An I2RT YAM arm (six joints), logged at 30 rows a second.
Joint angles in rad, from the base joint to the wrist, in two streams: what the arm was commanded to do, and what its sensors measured. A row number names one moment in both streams.
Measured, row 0:
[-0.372 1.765 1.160 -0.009 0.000 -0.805]
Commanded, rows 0 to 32:
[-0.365 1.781 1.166 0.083 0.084 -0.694]
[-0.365 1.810 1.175 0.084 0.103 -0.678]
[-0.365 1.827 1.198 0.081 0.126 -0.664]
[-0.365 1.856 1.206 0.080 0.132 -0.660]
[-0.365 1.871 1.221 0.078 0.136 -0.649]
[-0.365 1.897 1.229 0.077 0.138 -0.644]
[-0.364 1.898 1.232 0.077 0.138 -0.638]
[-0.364 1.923 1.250 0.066 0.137 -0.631]
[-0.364 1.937 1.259 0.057 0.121 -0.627]
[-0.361 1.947 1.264 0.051 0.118 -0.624]
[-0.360 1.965 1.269 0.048 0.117 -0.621]
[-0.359 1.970 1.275 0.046 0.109 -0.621]
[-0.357 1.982 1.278 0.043 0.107 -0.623]
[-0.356 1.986 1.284 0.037 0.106 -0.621]
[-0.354 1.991 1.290 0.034 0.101 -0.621]
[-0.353 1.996 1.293 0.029 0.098 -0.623]
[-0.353 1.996 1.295 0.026 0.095 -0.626]
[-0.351 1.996 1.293 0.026 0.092 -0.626]
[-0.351 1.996 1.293 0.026 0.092 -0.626]
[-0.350 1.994 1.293 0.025 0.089 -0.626]
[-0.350 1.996 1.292 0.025 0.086 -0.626]
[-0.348 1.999 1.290 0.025 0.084 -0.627]
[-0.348 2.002 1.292 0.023 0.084 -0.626]
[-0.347 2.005 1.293 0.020 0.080 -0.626]
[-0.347 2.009 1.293 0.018 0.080 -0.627]
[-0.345 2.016 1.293 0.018 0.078 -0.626]
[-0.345 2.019 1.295 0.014 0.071 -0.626]
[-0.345 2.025 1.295 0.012 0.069 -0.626]
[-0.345 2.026 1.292 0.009 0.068 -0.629]
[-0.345 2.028 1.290 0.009 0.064 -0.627]
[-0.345 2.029 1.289 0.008 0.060 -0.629]
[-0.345 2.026 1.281 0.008 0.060 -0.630]
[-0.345 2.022 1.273 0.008 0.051 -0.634]
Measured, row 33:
[-0.351 2.009 1.274 0.049 0.094 -0.648]
